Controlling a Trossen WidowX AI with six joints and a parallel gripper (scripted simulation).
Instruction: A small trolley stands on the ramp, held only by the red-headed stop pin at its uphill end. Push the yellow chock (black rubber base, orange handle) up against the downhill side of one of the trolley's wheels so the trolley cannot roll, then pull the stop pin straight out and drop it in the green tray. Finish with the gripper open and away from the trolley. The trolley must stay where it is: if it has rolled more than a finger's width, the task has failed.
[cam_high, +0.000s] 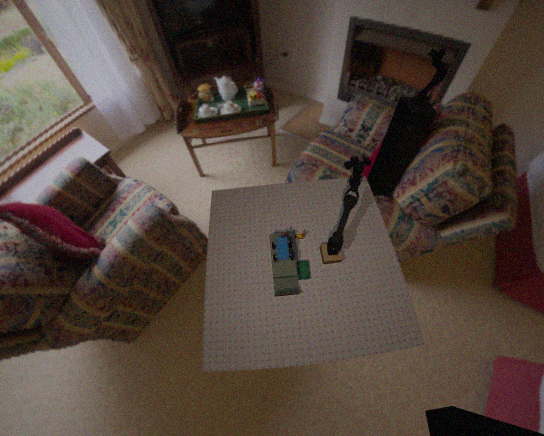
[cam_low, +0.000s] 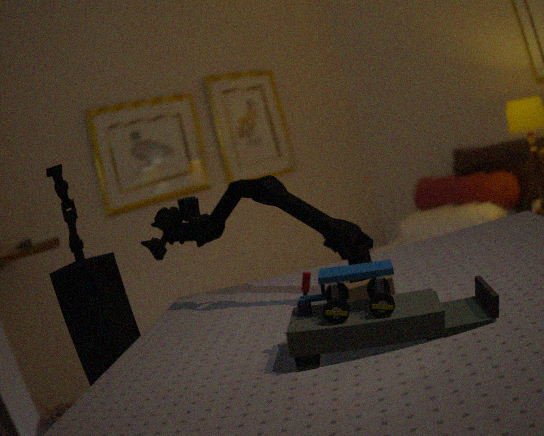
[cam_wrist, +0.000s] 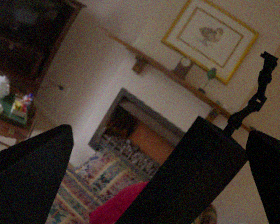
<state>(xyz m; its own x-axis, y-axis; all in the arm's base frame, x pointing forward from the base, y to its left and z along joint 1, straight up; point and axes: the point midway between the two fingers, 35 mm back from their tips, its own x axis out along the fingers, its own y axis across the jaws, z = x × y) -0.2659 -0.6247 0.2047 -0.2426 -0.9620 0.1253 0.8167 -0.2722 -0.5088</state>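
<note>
Right now the yellow chock is 520 mm to the left of my gripper tip, 480 mm ahead of it and 240 mm below it. The rest, counted from my gripper tip: blue-topped trolley: 660 mm to the left, 600 mm ahead, 150 mm below; red-headed stop pin: 590 mm ahead, 570 mm to the left, 130 mm below; dark end wall: 920 mm to the left, 590 mm ahead, 230 mm below.
</note>
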